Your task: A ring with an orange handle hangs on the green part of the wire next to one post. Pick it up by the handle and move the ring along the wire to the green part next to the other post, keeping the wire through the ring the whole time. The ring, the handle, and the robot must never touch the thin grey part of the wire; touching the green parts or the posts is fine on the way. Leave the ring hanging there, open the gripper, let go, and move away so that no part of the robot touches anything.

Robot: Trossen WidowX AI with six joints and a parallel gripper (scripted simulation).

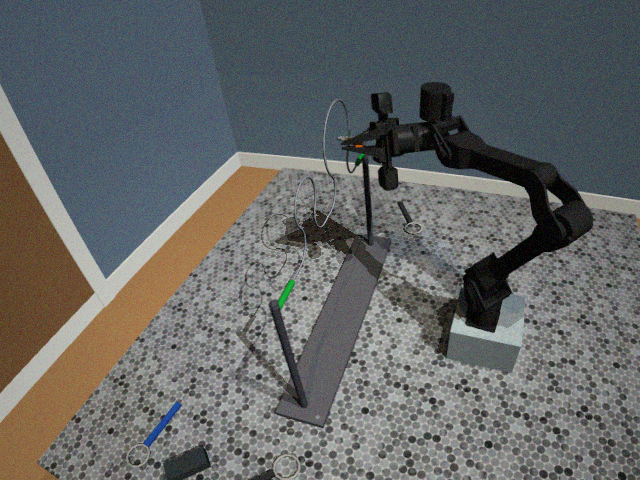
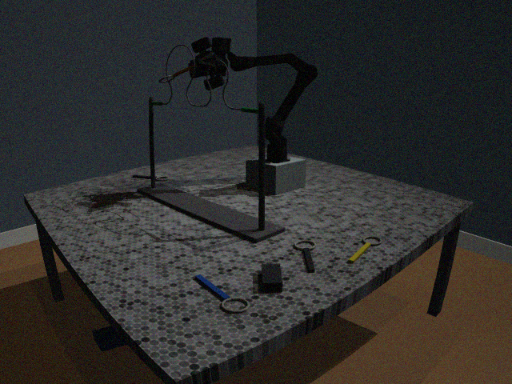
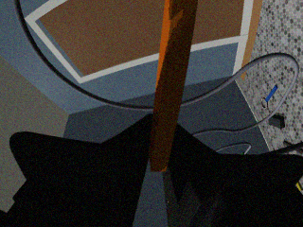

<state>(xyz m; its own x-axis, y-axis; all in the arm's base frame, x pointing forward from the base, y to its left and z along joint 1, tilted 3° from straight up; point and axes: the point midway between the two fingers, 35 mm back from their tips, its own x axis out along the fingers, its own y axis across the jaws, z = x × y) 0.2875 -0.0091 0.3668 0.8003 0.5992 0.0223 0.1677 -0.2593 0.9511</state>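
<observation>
The orange-handled ring is 9 cm to the right of my gripper tip, 4 cm below it and 2 cm ahead of it. Round my gripper tip: yellow-handled ring: 56 cm to the left, 46 cm below, 17 cm behind; blue-handled ring: 54 cm to the left, 46 cm below, 25 cm ahead; dark block: 54 cm to the left, 45 cm below, 13 cm ahead.
</observation>
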